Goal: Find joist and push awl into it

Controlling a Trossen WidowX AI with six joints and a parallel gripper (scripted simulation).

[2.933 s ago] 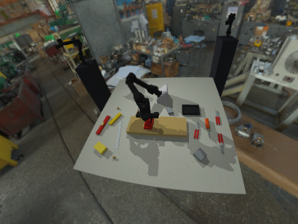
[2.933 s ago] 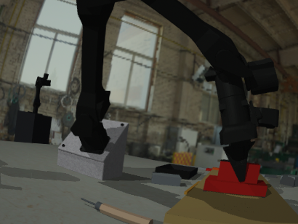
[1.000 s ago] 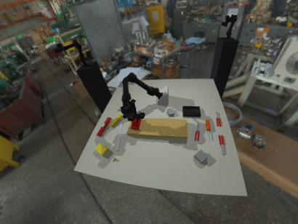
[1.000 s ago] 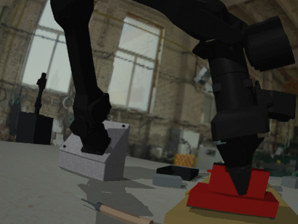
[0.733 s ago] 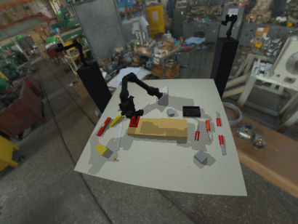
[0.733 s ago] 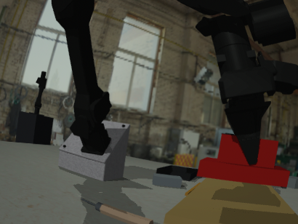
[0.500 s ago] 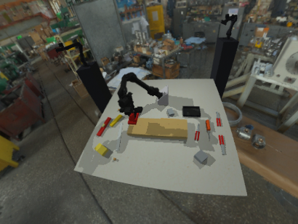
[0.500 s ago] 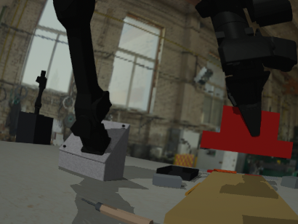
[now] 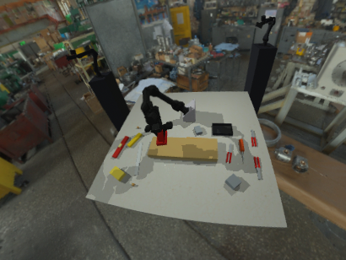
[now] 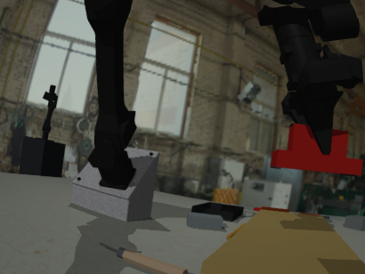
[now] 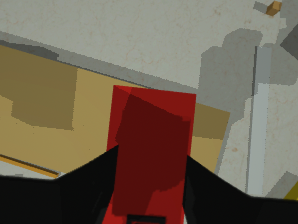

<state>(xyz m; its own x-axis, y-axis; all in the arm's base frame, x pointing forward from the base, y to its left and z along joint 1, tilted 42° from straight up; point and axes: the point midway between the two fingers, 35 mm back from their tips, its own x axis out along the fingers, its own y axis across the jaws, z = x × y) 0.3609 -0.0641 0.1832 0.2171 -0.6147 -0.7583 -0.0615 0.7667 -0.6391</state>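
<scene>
The stud finder lies 2 cm behind my gripper tip and 2 cm above it. The rest, counted from my gripper tip: awl (21 cm behind, 16 cm below, 7 cm to the right); pale strip (22 cm to the right, 16 cm below, 6 cm ahead); yellow bar (29 cm to the right, 16 cm below, 12 cm behind).
</scene>
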